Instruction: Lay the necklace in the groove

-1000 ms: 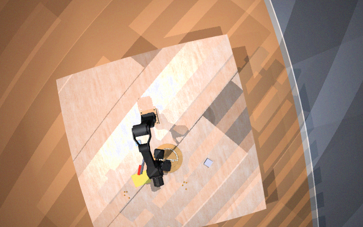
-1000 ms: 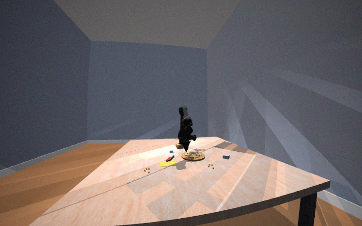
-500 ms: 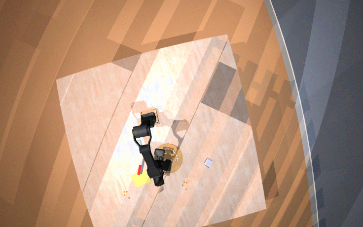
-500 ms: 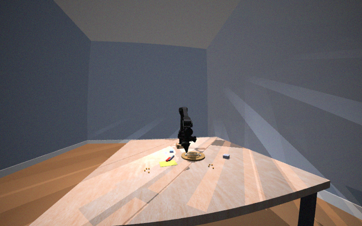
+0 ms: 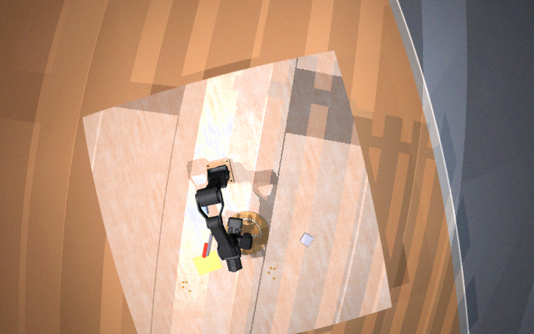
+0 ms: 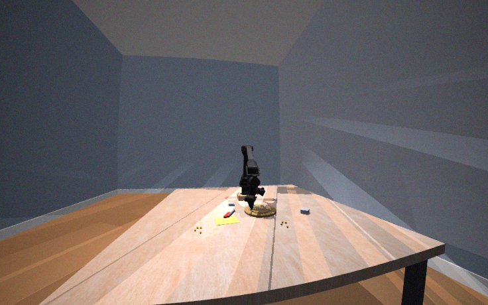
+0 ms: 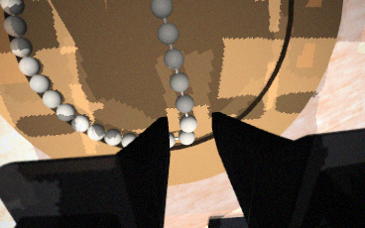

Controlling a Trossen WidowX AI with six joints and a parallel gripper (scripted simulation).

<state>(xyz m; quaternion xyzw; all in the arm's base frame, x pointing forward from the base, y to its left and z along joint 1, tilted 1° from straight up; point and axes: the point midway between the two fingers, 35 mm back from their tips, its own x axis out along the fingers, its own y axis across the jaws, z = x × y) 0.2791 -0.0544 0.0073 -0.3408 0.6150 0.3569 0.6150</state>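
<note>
Right now the round bead board is 5 cm to the left of my gripper tip, 1 cm below it and 1 cm ahead of it. The rest, counted from my gripper tip: blue block: 16 cm behind, 9 cm to the right, 1 cm below; yellow note: 18 cm to the right, 8 cm ahead, 2 cm below; red marker: 15 cm to the right, 1 cm below, 1 cm ahead.
</note>
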